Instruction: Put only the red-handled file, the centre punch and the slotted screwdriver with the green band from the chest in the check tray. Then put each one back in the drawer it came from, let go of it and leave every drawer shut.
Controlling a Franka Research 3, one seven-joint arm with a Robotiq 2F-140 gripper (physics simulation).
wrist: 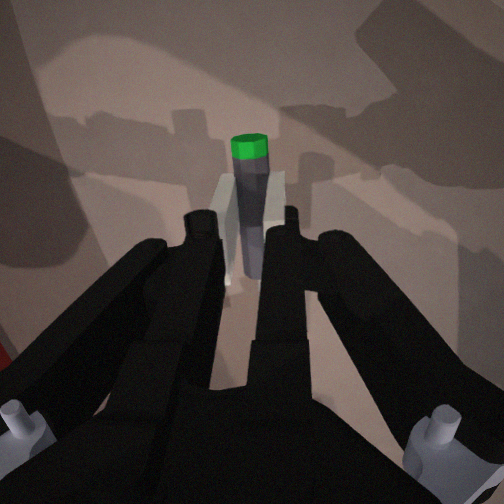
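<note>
The wrist view looks down along my black gripper [247, 225]. Its two fingers are closed on either side of a dark grey tool, the slotted screwdriver [251, 215], which sticks out beyond the fingertips. The screwdriver's far end carries the bright green band [249, 146]. A pale, flat, half-transparent piece [274, 197] shows around the shaft between the fingertips. The screwdriver hangs above a tan surface. The chest, its drawers, the check tray, the file and the centre punch are not clearly in view.
The tan surface [150, 95] below is crossed by broad grey shadows of the arm and gripper. A small red sliver [4, 357] shows at the left edge; I cannot tell what it is.
</note>
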